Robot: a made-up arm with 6 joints.
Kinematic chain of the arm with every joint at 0, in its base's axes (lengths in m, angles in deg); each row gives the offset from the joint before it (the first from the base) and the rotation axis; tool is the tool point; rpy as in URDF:
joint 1: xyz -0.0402 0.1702 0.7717 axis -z
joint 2: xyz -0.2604 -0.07 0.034 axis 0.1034 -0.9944 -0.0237
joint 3: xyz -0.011 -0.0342 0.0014 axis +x
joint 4: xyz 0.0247 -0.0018 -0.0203 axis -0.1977 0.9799 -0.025
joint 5: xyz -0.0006 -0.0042 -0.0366 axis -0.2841 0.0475 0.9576
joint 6: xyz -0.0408 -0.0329 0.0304 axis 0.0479 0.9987 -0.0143
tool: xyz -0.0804 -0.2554 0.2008 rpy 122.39 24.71 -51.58
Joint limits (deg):
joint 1: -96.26..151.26
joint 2: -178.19..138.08
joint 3: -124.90..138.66
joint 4: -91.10..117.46
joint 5: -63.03..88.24
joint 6: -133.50..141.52
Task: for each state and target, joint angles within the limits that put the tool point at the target. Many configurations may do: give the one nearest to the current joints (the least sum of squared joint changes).
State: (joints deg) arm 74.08 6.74 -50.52 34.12 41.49 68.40
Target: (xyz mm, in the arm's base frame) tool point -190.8 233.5 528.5
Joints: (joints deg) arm 97.68 -25.04 -39.64 46.94 75.31 79.60
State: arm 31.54 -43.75 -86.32 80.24 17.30 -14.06
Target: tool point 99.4 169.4 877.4
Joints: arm 82.38 -38.13 -92.62 77.85 11.87 -26.88
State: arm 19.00 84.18 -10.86 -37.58 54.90 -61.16
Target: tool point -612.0 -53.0 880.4
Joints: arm 21.00 76.48 -17.13 -32.26 66.57 -62.19
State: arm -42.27 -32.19 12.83 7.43 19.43 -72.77
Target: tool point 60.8 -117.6 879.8
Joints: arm -9.61 -52.90 -22.52 17.37 54.17 -40.17
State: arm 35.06 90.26 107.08 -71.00 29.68 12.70
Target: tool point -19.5 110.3 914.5
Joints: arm 48.43 126.67 125.13 -60.81 27.21 27.64
